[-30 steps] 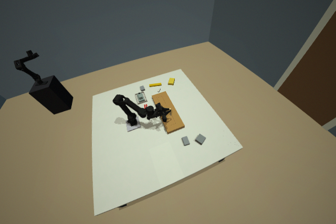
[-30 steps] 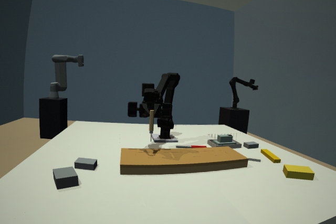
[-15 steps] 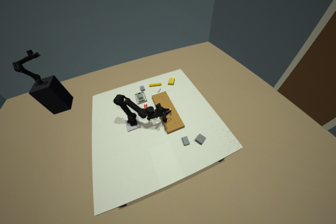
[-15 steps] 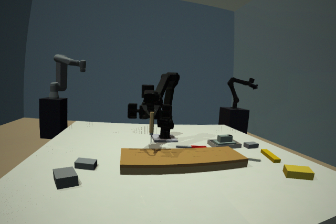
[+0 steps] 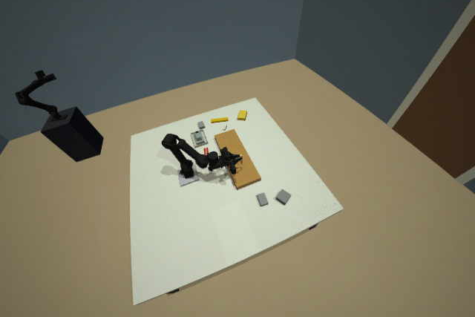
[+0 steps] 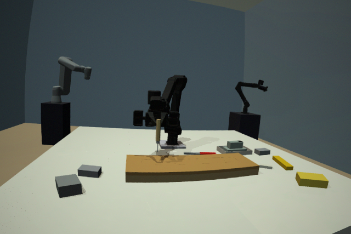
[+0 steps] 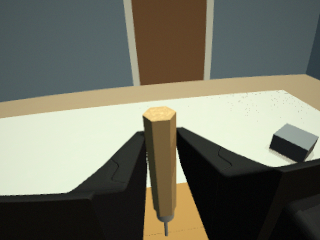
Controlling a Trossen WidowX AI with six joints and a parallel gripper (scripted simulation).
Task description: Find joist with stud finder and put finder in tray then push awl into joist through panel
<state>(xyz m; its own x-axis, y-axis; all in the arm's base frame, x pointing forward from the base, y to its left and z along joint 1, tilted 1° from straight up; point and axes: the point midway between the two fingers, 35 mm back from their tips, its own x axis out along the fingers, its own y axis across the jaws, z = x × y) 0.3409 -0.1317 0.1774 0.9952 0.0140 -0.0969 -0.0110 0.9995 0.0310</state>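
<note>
My gripper tip is now 6 cm above the wooden-handled pointed tool. Round my gripper tip: grey tray 45 cm to the left, 23 cm behind, 18 cm below; red-handled tool 24 cm to the left, 21 cm behind, 19 cm below; stud finder 46 cm to the left, 23 cm behind, 14 cm below.
</note>
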